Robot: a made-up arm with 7 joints. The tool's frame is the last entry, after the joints. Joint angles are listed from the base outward. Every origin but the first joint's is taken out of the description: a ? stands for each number. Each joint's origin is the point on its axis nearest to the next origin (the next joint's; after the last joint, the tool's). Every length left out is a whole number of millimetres.
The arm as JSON. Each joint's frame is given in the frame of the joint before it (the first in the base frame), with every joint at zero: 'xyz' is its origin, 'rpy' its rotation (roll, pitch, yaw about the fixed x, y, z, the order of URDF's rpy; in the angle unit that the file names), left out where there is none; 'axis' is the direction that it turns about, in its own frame. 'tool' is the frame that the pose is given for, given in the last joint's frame.
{
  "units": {
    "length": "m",
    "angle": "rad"
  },
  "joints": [
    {
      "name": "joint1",
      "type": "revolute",
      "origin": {
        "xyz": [
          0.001,
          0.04,
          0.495
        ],
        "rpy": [
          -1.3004,
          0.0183,
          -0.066
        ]
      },
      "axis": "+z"
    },
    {
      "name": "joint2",
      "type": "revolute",
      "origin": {
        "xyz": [
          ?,
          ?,
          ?
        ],
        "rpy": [
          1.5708,
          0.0,
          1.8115
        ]
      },
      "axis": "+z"
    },
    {
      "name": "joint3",
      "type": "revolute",
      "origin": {
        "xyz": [
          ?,
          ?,
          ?
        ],
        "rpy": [
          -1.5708,
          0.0,
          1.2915
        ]
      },
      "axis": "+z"
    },
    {
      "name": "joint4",
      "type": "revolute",
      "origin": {
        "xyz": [
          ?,
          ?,
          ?
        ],
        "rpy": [
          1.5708,
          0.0,
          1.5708
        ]
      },
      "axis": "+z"
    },
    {
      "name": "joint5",
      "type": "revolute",
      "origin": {
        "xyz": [
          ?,
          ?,
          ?
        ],
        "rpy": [
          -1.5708,
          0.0,
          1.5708
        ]
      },
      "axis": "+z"
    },
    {
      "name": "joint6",
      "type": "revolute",
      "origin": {
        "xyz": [
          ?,
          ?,
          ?
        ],
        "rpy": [
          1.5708,
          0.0,
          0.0
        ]
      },
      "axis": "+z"
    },
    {
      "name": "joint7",
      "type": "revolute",
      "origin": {
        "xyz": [
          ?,
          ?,
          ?
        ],
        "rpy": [
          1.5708,
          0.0,
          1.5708
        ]
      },
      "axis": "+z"
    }
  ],
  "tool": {
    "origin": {
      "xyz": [
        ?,
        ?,
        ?
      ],
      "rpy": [
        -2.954,
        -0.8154,
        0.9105
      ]
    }
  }
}
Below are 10 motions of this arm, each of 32 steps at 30 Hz.
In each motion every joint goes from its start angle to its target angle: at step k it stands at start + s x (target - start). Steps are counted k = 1, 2, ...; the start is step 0. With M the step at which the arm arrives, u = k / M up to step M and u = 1 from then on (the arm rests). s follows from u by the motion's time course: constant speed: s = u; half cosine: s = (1 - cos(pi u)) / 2; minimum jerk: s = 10 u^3 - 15 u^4 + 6 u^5.
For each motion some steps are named. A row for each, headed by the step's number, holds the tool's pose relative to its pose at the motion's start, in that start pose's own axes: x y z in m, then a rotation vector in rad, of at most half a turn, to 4 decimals.
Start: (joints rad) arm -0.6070 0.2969 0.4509 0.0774 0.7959 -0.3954 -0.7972
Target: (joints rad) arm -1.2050 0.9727 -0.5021 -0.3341 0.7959 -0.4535 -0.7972
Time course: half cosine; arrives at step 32
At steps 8, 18, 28, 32:
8: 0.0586 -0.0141 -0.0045 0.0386 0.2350 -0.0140
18: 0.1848 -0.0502 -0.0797 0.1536 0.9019 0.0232
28: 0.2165 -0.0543 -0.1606 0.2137 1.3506 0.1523
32: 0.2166 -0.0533 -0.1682 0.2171 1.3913 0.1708

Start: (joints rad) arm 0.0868 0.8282 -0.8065 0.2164 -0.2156 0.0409 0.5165
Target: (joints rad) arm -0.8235 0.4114 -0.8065 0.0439 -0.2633 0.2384 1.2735
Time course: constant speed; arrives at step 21
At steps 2, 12, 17, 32:
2: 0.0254 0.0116 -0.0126 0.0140 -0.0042 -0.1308
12: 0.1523 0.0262 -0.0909 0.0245 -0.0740 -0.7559
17: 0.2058 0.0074 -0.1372 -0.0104 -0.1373 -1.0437
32: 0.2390 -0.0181 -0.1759 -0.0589 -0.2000 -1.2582

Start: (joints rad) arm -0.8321 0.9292 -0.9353 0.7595 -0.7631 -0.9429 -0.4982
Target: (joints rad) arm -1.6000 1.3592 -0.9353 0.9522 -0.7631 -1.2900 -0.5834
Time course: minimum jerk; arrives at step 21
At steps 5, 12, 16, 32:
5: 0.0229 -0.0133 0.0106 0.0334 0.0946 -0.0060
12: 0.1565 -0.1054 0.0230 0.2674 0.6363 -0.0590
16: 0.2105 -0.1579 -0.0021 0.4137 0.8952 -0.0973
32: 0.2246 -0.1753 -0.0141 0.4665 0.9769 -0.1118

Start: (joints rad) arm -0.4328 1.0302 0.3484 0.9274 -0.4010 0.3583 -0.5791
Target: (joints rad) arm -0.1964 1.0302 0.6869 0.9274 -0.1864 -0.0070 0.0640
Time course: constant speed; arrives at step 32
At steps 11, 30, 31, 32:
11: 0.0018 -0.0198 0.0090 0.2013 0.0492 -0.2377
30: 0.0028 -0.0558 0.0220 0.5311 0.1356 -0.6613
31: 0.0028 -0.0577 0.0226 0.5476 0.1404 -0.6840
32: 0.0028 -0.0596 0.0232 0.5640 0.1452 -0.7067

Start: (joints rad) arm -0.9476 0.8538 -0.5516 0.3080 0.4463 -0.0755 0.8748
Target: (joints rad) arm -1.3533 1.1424 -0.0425 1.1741 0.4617 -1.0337 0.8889
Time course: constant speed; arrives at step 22
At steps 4, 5, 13, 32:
4: -0.0086 0.0088 0.0468 0.0586 0.0253 -0.0597
5: -0.0101 0.0097 0.0585 0.0738 0.0293 -0.0747
13: -0.0150 -0.0001 0.1441 0.2017 0.0294 -0.2056
32: -0.0150 -0.0373 0.2093 0.3547 -0.0320 -0.3978

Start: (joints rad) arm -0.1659 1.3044 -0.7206 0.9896 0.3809 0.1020 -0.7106
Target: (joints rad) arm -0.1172 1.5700 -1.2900 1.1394 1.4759 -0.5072 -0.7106
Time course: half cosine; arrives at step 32
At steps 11, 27, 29, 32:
11: -0.0111 -0.0123 0.0114 0.2316 0.2526 0.3211
27: -0.0555 -0.0067 0.0193 0.4297 0.8977 1.3547
29: -0.0599 -0.0056 0.0198 0.4224 0.9292 1.4191
32: -0.0625 -0.0051 0.0200 0.4173 0.9468 1.4563

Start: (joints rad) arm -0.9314 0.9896 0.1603 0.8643 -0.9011 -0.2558 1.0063
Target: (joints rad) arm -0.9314 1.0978 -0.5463 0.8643 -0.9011 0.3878 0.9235
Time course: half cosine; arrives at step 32
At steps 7, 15, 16, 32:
7: -0.0067 -0.0062 0.0111 0.0167 0.1088 0.0738
15: -0.0160 -0.0245 0.0497 0.0900 0.4422 0.2693
16: -0.0160 -0.0271 0.0557 0.1037 0.4916 0.2946
32: 0.0050 -0.0507 0.1167 0.2895 1.0030 0.5025

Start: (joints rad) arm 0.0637 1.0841 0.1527 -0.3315 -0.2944 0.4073 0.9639
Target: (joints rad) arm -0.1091 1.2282 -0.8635 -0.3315 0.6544 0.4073 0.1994
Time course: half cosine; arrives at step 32
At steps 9, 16, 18, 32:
9: -0.0171 -0.0113 -0.0034 -0.1933 0.2158 0.0951
16: -0.0401 -0.0330 -0.0083 -0.5173 0.6022 0.2600
18: -0.0459 -0.0404 -0.0099 -0.6123 0.7244 0.3091
32: -0.0661 -0.0765 -0.0174 -0.9700 1.2459 0.4921

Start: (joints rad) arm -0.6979 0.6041 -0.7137 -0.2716 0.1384 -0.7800 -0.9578
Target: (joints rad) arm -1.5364 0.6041 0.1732 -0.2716 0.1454 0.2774 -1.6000
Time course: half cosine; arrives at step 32
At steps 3, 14, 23, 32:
3: -0.0003 -0.0064 0.0035 0.0118 -0.0090 0.0289
14: 0.0224 -0.1330 0.0378 0.2674 -0.2083 0.3863
23: 0.0846 -0.2609 0.0009 0.5546 -0.4163 0.4062
32: 0.1104 -0.3018 -0.0371 0.6412 -0.4600 0.3041

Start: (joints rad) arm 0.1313 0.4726 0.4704 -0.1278 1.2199 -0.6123 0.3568
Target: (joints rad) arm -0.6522 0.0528 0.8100 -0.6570 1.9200 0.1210 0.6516
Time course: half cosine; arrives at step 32
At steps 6, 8, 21, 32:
6: 0.0109 -0.0003 0.0194 0.1397 0.0298 -0.0082
8: 0.0188 -0.0025 0.0334 0.2449 0.0488 -0.0125
21: 0.0708 -0.0905 0.1227 1.2882 0.1012 0.0504
32: 0.0774 -0.1477 0.1245 1.7481 0.0557 0.1677

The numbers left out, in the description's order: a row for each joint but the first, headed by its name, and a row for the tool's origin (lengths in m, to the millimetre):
joint2: -0.012 -0.002 0.0
joint3: 0.12 -0.003 0.0
joint4: -0.02 0.022 0.0
joint5: -0.204 -0.002 0.0
joint6: -0.029 0.02 0.0
joint7: -0.036 0.075 0.0
tool: -0.014 0.01 0.0

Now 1 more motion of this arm.
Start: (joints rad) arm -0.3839 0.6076 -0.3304 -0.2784 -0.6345 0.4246 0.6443
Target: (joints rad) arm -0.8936 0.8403 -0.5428 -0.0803 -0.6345 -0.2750 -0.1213
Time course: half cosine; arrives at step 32
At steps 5, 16, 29, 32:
5: 0.0044 0.0027 -0.0016 -0.0658 0.0259 -0.0031
16: 0.0412 0.0185 -0.0168 -0.5300 0.2845 -0.0084
29: 0.0869 0.0234 -0.0397 -0.9525 0.6892 0.0202
32: 0.0891 0.0232 -0.0408 -0.9688 0.7102 0.0223

